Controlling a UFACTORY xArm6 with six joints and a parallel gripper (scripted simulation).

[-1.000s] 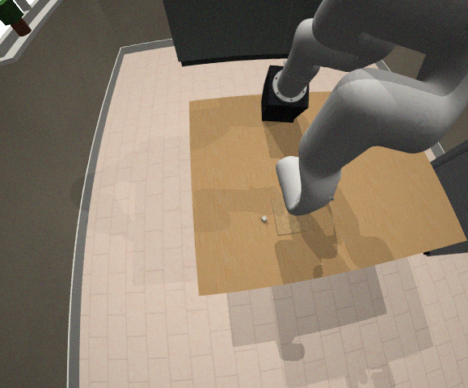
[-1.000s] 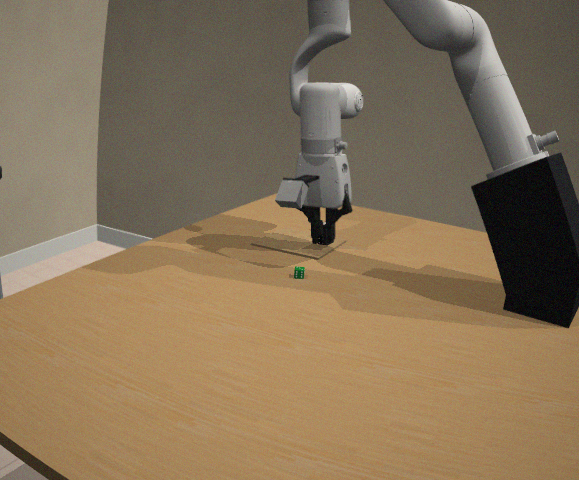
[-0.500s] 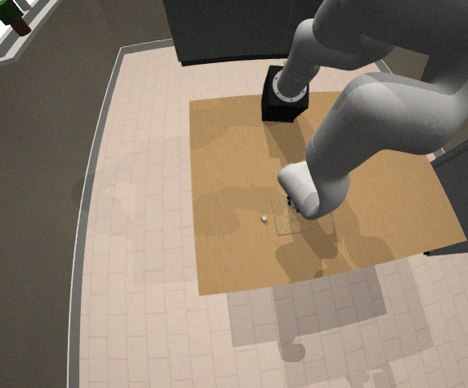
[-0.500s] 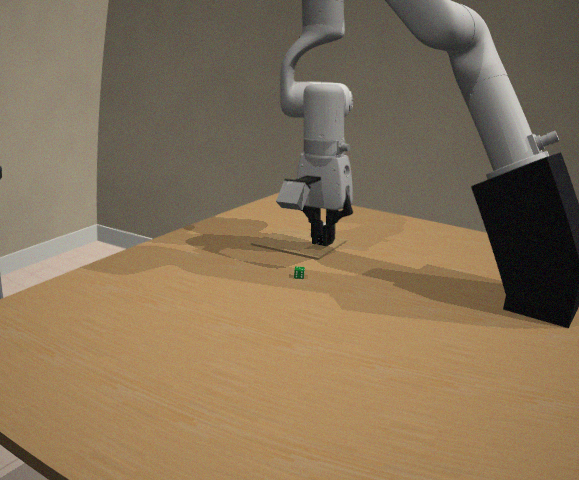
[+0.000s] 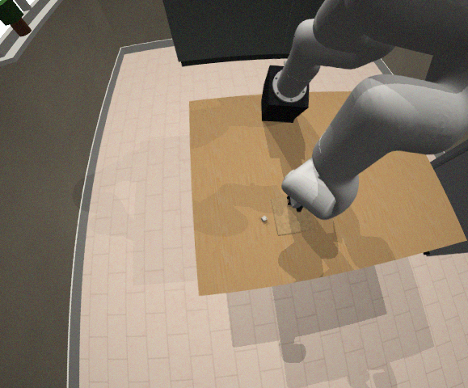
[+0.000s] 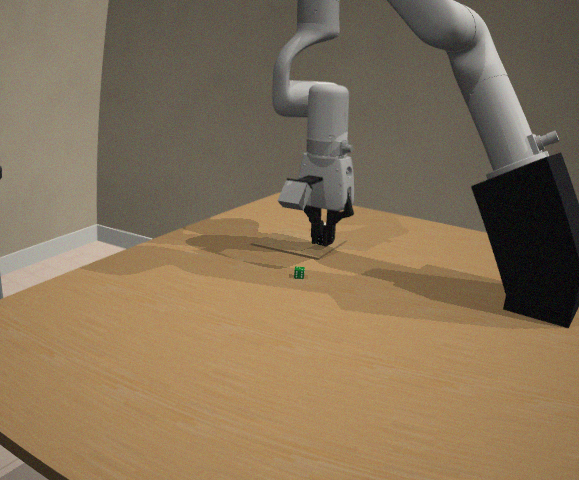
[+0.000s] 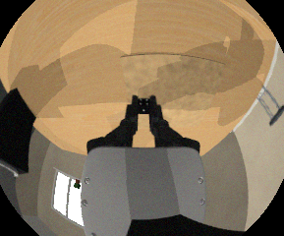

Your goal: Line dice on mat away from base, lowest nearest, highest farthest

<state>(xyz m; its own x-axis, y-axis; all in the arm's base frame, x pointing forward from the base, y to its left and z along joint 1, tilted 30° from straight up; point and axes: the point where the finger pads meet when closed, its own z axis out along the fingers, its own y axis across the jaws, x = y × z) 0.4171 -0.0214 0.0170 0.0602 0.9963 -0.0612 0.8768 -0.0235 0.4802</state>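
Right now the black die is 1 cm below my hand. From my hand the other things lie so: white die (11 cm to the right, 6 cm ahead, 2 cm below); thin tan mat (5 cm ahead, 3 cm below); green die (17 cm to the left, 4 cm behind, 2 cm below).
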